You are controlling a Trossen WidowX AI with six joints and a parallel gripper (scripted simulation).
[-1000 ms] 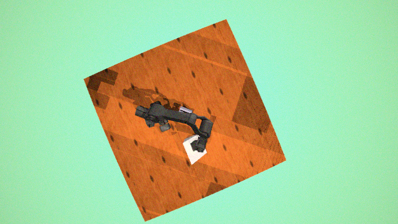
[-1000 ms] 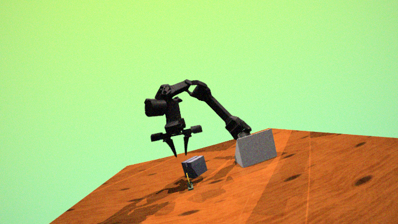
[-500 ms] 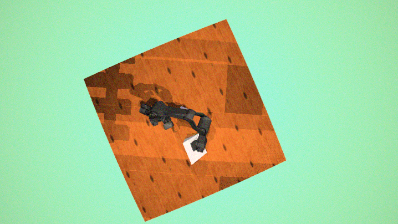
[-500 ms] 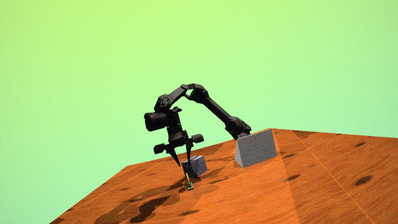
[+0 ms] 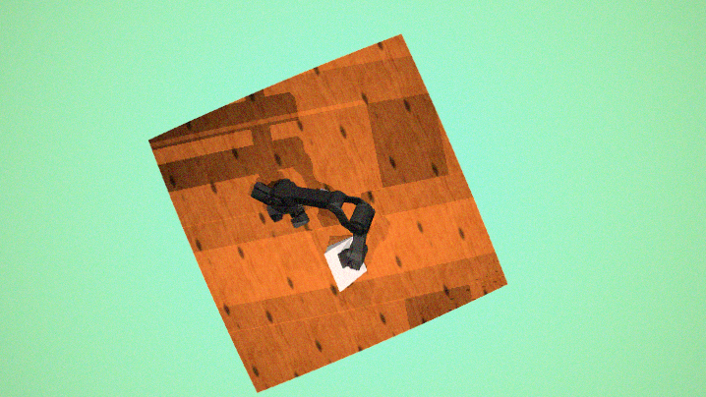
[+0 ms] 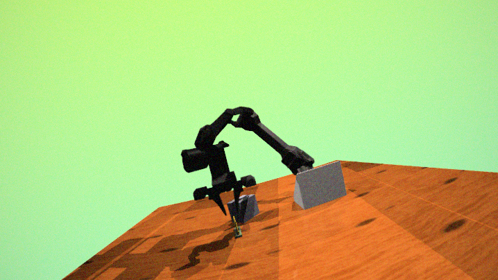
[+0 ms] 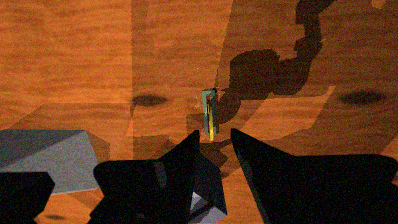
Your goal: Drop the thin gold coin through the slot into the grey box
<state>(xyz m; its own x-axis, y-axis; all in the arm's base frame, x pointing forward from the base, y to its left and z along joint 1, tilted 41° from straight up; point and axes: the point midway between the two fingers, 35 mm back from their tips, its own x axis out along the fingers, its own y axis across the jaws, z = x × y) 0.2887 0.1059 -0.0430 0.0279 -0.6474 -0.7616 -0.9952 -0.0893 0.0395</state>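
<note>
The gold coin is 40 mm below my gripper tip.
</note>
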